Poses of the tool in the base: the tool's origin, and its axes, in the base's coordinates. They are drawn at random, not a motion.
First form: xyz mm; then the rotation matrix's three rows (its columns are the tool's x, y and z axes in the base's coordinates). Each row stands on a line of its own.
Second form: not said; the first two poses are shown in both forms.
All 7 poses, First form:
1:
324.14, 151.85, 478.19
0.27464, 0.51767, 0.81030
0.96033, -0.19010, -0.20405
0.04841, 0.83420, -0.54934
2:
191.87, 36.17, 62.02
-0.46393, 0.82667, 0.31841
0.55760, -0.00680, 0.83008
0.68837, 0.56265, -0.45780
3:
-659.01, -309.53, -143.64
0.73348, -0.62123, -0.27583
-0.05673, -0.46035, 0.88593
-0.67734, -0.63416, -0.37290
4:
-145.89, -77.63, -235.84
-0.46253, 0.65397, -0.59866
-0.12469, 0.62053, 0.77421
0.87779, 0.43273, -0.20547
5:
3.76, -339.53, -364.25
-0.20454, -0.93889, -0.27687
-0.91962, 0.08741, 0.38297
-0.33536, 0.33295, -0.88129
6:
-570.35, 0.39, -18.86
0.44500, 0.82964, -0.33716
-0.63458, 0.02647, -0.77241
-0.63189, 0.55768, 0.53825
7:
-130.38, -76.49, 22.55
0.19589, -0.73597, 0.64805
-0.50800, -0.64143, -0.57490
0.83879, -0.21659, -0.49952
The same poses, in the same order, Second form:
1: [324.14, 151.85, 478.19, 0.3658, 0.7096, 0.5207, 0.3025]
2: [191.87, 36.17, 62.02, 0.1337, -0.5002, -0.6919, -0.5032]
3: [-659.01, -309.53, -143.64, 0.4744, -0.8010, 0.2116, 0.2975]
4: [-145.89, -77.63, -235.84, 0.4880, -0.1749, -0.7564, -0.3989]
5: [3.76, -339.53, -364.25, 0.0198, -0.6303, 0.7371, 0.2428]
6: [-570.35, 0.39, -18.86, 0.7088, 0.4691, 0.1040, -0.5164]
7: [-130.38, -76.49, 22.55, 0.1172, 0.7643, -0.4069, 0.4863]
